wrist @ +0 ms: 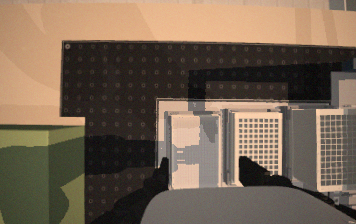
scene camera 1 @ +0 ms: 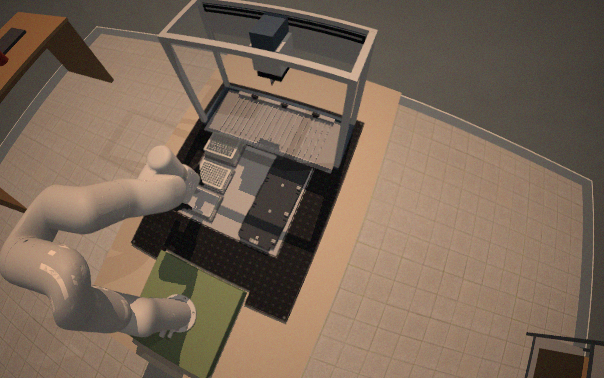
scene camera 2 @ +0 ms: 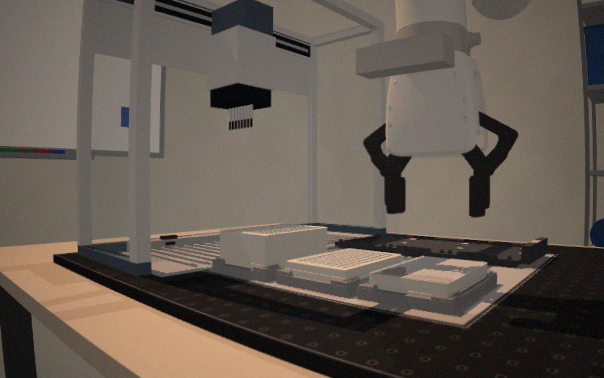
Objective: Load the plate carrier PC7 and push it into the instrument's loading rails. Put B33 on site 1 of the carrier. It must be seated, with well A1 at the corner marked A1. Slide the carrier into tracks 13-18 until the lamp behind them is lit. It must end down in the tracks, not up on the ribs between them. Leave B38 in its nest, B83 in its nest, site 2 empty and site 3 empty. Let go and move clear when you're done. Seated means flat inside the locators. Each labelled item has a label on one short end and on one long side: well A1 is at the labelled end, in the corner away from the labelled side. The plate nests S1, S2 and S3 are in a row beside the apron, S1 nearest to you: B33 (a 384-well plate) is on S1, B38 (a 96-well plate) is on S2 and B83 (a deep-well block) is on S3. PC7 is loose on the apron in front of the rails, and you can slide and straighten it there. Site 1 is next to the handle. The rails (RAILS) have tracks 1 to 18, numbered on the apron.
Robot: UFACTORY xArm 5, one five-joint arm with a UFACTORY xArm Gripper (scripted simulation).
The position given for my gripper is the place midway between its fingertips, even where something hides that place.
In view: my gripper [scene camera 2: 434, 215], a plate carrier PC7 [scene camera 2: 505, 254], a 96-well plate B38 [scene camera 2: 323, 267] and a plate nest S1 [scene camera 2: 411, 301].
The plate carrier PC7 shows as well in scene camera 1 [scene camera 1: 274, 202]. The 96-well plate B38 shows as well in the wrist view [wrist: 257, 135]. My gripper is seen too in the wrist view [wrist: 203, 168]. The wrist view misses the plate carrier PC7: it is out of frame.
